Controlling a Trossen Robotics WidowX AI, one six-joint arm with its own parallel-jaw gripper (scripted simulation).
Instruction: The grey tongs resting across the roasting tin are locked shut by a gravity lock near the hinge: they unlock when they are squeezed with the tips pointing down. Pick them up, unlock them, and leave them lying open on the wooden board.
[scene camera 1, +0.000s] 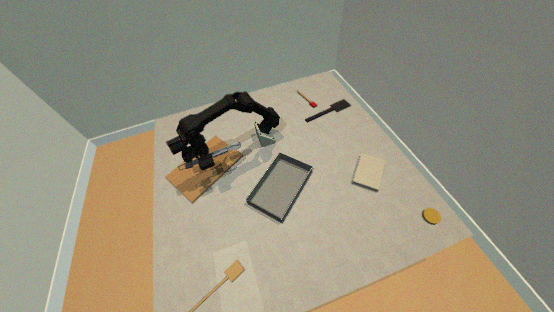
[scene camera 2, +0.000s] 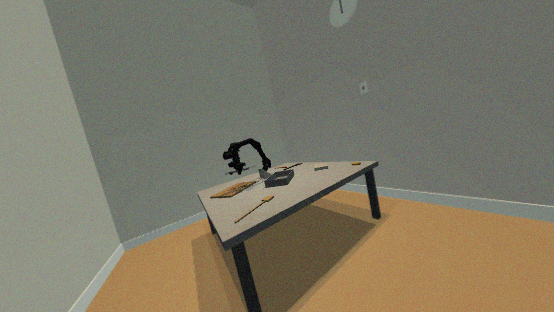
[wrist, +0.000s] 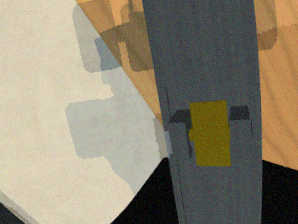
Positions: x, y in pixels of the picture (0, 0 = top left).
Scene:
My gripper (wrist: 193, 162) is 0.10 m from the lens. A yellow lock piece (wrist: 210, 132): 0.05 m from the lens.

